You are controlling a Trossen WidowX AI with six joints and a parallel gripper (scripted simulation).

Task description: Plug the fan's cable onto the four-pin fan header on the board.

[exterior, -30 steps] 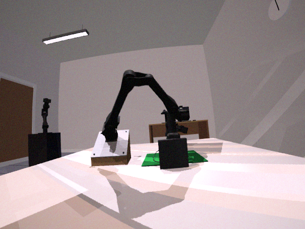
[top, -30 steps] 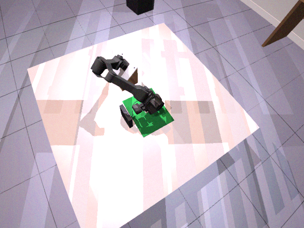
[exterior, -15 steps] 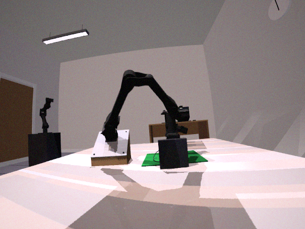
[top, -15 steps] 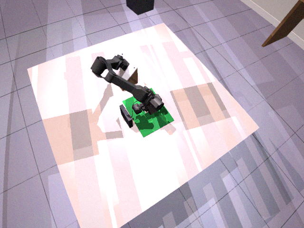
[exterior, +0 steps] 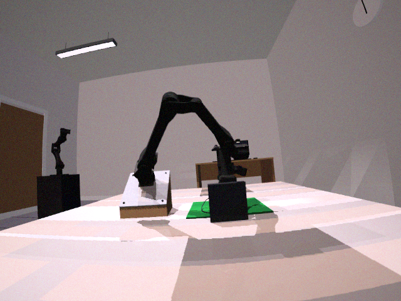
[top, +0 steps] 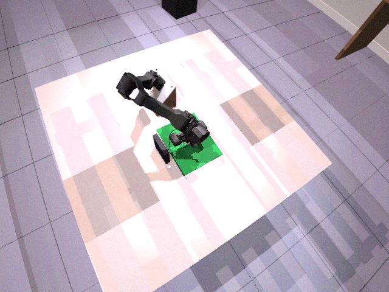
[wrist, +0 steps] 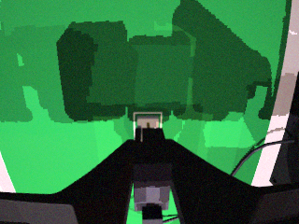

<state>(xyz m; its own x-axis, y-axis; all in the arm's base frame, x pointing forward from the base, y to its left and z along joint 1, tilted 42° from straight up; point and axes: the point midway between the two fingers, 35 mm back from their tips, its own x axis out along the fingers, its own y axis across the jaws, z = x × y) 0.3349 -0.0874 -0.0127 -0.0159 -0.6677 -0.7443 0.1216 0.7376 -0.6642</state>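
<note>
My gripper tip is 1 cm below the fan cable plug and 1 cm past it. From my gripper tip the other things lie so: fan: 13 cm to the right, 3 cm behind, 2 cm above; then green board: 5 cm below, 1 cm to the left.
</note>
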